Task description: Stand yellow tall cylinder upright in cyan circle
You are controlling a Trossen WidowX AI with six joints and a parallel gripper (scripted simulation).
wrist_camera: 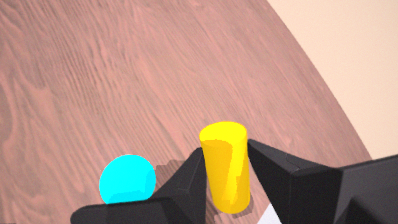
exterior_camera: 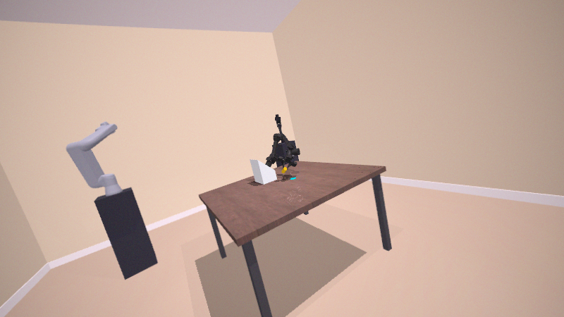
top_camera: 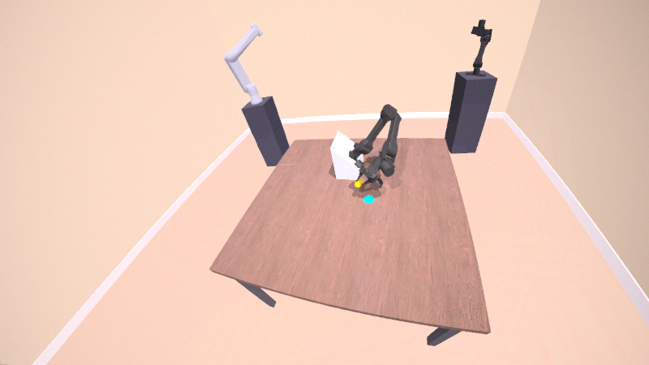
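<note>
My gripper tip is 110 mm above the cyan circle, 50 mm to the right of it and 20 mm short of it. Also, from my gripper tip: yellow tall cylinder (20 mm behind, 10 mm below).
</note>
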